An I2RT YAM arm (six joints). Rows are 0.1 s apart.
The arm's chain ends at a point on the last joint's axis. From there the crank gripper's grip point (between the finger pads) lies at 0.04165 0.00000 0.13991 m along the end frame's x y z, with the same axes.
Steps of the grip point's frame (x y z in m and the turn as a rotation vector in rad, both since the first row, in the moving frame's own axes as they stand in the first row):
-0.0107 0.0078 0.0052 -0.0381 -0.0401 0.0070
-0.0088 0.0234 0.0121 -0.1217 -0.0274 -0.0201
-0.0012 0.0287 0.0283 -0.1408 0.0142 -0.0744
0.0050 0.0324 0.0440 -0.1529 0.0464 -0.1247
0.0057 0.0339 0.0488 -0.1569 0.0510 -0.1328
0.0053 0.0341 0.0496 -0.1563 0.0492 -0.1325
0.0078 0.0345 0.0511 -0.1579 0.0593 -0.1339
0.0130 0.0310 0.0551 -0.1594 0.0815 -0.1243
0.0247 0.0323 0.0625 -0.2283 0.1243 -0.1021
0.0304 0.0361 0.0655 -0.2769 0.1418 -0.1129
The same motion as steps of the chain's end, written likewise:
-0.0050 0.0022 0.0038 -0.0381 -0.0401 0.0070
-0.0051 0.0071 0.0120 -0.1217 -0.0274 -0.0201
-0.0038 0.0123 0.0301 -0.1408 0.0142 -0.0744
-0.0024 0.0169 0.0473 -0.1529 0.0464 -0.1247
-0.0024 0.0182 0.0524 -0.1569 0.0510 -0.1328
-0.0026 0.0185 0.0531 -0.1563 0.0492 -0.1325
-0.0015 0.0189 0.0551 -0.1579 0.0593 -0.1339
0.0008 0.0150 0.0603 -0.1594 0.0815 -0.1243
0.0064 0.0064 0.0718 -0.2283 0.1243 -0.1021
0.0094 0.0046 0.0774 -0.2769 0.1418 -0.1129

